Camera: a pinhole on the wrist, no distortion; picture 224 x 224 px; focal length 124.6 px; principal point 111.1 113.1 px. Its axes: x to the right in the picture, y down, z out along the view. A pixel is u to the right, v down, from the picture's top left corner.
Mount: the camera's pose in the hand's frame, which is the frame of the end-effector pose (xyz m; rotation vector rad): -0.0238 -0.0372 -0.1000 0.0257 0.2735 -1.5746
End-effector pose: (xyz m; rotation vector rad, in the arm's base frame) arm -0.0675 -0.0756 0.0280 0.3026 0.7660 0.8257
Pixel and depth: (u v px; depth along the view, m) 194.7 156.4 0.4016
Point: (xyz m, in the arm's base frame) 0.3677 -0.1862 -0.1002
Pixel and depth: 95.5 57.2 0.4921
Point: 0.2026 -0.2270 0.3675
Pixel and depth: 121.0 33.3 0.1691
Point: -0.0117 -0.2055 0.0914
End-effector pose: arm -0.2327 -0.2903 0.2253 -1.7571 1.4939 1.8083
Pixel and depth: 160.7 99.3 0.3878
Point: -0.1962 0.0261 0.0467
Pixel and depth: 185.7 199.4 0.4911
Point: -0.1948 -0.0769 -0.3611
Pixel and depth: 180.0 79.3 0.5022
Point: -0.1345 0.2060 0.0179
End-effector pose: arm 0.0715 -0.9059 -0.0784 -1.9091 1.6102 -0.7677
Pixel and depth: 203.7 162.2 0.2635
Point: 0.3522 -0.9720 0.0568
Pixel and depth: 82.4 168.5 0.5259
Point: 0.4032 -1.1790 -0.3184
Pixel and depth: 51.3 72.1 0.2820
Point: 0.1852 -0.8386 -0.2641
